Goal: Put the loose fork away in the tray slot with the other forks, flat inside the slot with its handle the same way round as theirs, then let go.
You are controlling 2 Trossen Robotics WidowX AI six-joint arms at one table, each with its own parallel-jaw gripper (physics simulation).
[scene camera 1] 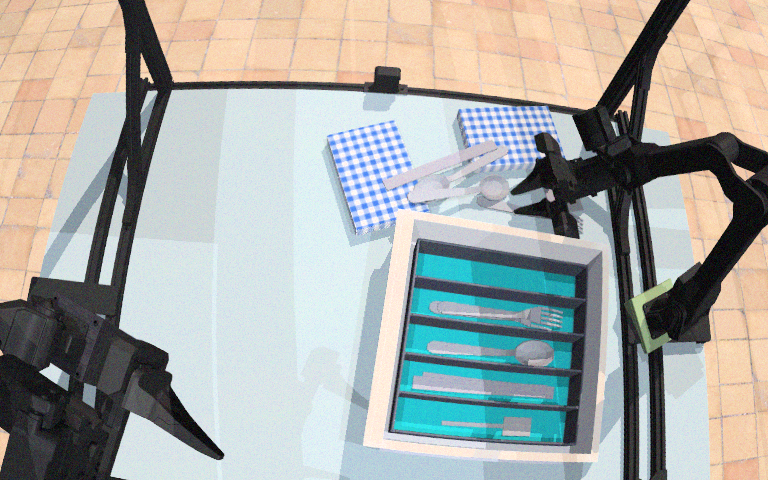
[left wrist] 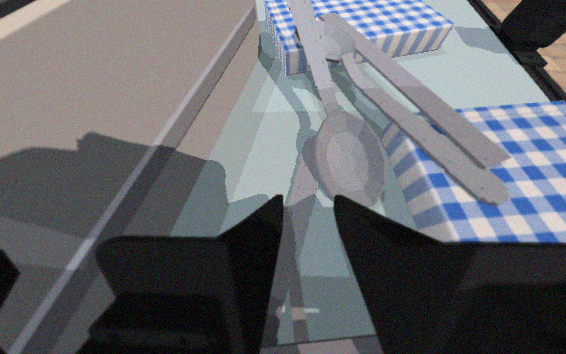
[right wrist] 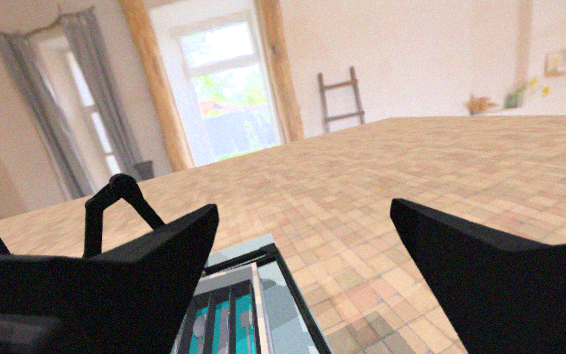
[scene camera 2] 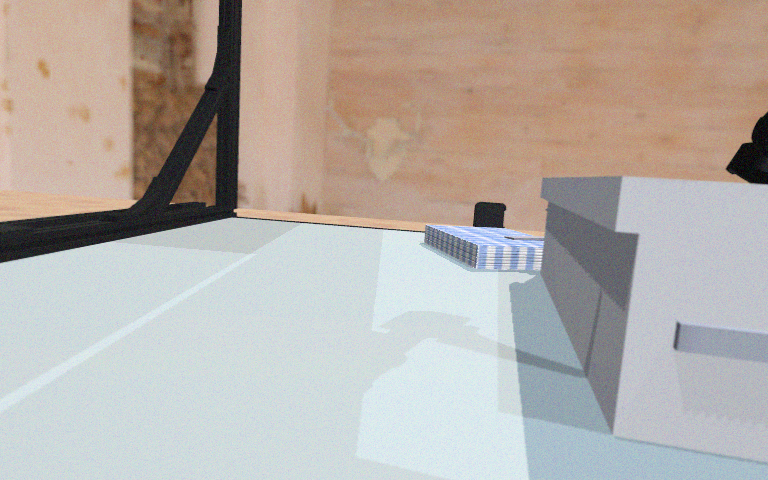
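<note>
The loose grey fork (scene camera 1: 501,206) (left wrist: 303,186) lies beyond the tray's far wall, handle end toward the left in scene camera 1, beside a spoon bowl; its tines show past my left gripper, which hides its middle. My left gripper (scene camera 1: 513,203) (left wrist: 308,201) is partly open and empty, its fingertips over the fork's handle; height is hard to tell. The tray (scene camera 1: 385,339) (scene camera 2: 690,254) (left wrist: 125,75) (right wrist: 260,310) holds forks (scene camera 1: 481,311) in the second slot from the top, handles left, tines right. My right gripper (right wrist: 304,209) is wide open and empty, at scene camera 1's lower left.
A loose spoon (scene camera 1: 493,187) (left wrist: 350,155) is close to the fork. A loose knife (scene camera 1: 441,164) and another spoon (scene camera 1: 433,187) lean over two blue checked blocks (scene camera 1: 368,169) (scene camera 1: 509,121). Other tray slots hold a spoon (scene camera 1: 534,352), knives (scene camera 1: 481,386) and a small flat-ended utensil (scene camera 1: 516,426).
</note>
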